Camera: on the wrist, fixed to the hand. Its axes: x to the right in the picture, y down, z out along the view.
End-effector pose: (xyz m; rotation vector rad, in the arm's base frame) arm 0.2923 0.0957 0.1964 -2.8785 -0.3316 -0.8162
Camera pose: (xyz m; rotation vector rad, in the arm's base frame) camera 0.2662 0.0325 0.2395 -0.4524 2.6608 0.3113
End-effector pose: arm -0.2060 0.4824 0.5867 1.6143 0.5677 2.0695
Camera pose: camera -0.2685 0.4318 0.5948 -0.5823 1.4138 -0.5001
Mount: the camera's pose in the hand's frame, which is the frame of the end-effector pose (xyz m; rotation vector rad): -0.0098 0.0519 -0.0612 -0.1731 -0.1998 3.0630
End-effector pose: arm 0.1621 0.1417 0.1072 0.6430 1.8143 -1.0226
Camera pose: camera 0.1779 0.2209 0.1105 1.6756 -0.5879 1.1435
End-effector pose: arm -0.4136 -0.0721 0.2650 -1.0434 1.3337 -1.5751
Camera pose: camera -0.4644 -0.0491 0.2065 1.0210 0.9966 0.9937
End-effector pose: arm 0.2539 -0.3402 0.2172 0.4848 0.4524 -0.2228
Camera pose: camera 0.2391 -0.2641 0.1942 0.4798 -0.8076 2.6420
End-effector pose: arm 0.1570 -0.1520 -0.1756 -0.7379 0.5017 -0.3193
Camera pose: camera 0.1211 -0.1454 -0.2477 0.4766 0.8844 2.5946
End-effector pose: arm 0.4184 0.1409 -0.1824 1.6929 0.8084 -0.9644
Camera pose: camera 0.4722 0.1835 -0.1397 0.7383 -1.6969 1.1046
